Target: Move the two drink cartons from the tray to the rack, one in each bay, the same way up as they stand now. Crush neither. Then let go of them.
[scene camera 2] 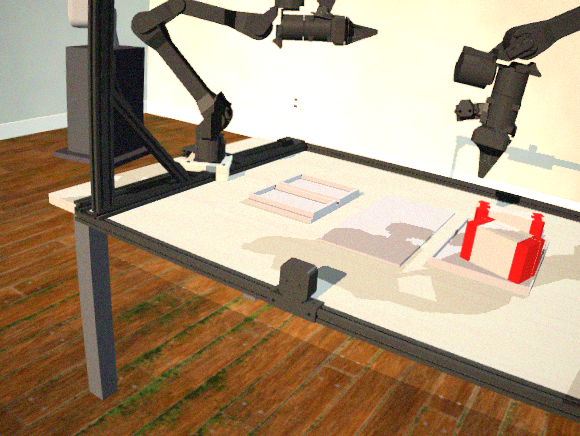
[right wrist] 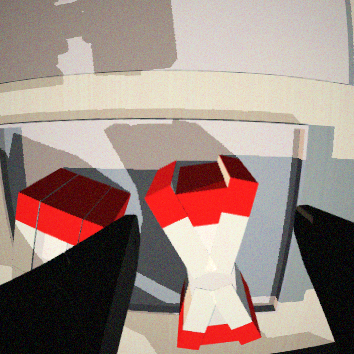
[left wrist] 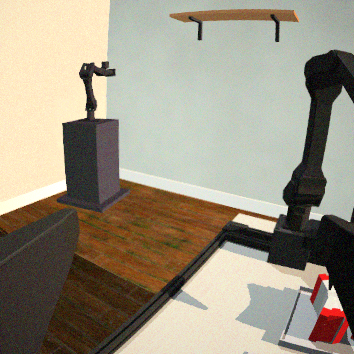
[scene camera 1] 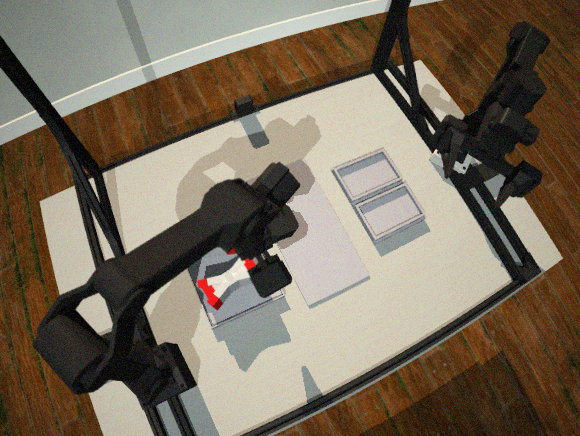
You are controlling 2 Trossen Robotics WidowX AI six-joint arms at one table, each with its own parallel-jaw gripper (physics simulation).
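Where they show: left gripper, fingertip midpoint: [scene camera 2: 375,31] [left wrist: 203,225] [scene camera 1: 472,192]; right gripper, fingertip midpoint: [scene camera 2: 483,174] [right wrist: 218,222] [scene camera 1: 256,254]; left arm's base, origin of the base link: [scene camera 2: 208,159]; right arm's base, origin of the base link: [left wrist: 295,224] [scene camera 1: 154,375].
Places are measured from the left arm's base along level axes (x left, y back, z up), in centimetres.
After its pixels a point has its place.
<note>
Two red-and-white drink cartons stand in the grey tray [scene camera 1: 245,298] @[z -3.0, x -25.2, y -62.4 cm] [scene camera 2: 453,266] @[z -2.4, x -42.4, y -47.6 cm] [right wrist: 286,225] @[z -3.0, x -23.1, y -64.3 cm]. One carton [scene camera 1: 229,277] @[z 3.7, x -29.4, y -61.4 cm] [scene camera 2: 472,234] [right wrist: 211,225] @[z 3.8, x -27.6, y -57.9 cm] is pinched in at its waist like an hourglass. The other carton [right wrist: 67,211] @[z 3.6, x -34.7, y -53.1 cm] looks square and stands beside it; my right arm hides it in scene camera 1. My right gripper [scene camera 1: 267,270] [scene camera 2: 489,173] @[z 9.7, x -26.4, y -55.4 cm] [right wrist: 218,222] @[z 9.7, x -26.4, y -55.4 cm] is open and empty, hanging a little above the pinched carton and not touching it. My left gripper [scene camera 1: 454,160] [scene camera 2: 366,31] @[z 32.7, x -0.2, y -35.0 cm] [left wrist: 203,225] @[z 32.7, x -0.2, y -35.0 cm] is open and empty, high over the far table edge. The rack [scene camera 1: 379,199] @[z -2.6, x -11.5, y -24.5 cm] [scene camera 2: 301,196] @[z -2.4, x -14.0, y -22.0 cm] has two empty bays.
A flat pale mat [scene camera 1: 327,255] @[z -3.2, x -15.2, y -43.8 cm] [scene camera 2: 401,216] @[z -3.2, x -18.4, y -42.9 cm] lies between tray and rack. A black frame runs round the table, with a small block [scene camera 2: 297,281] @[z -0.1, x -56.1, y -21.1 cm] on its edge. My right arm's base [left wrist: 291,246] @[z 2.3, x -27.8, y -81.5 cm] stands behind the tray.
</note>
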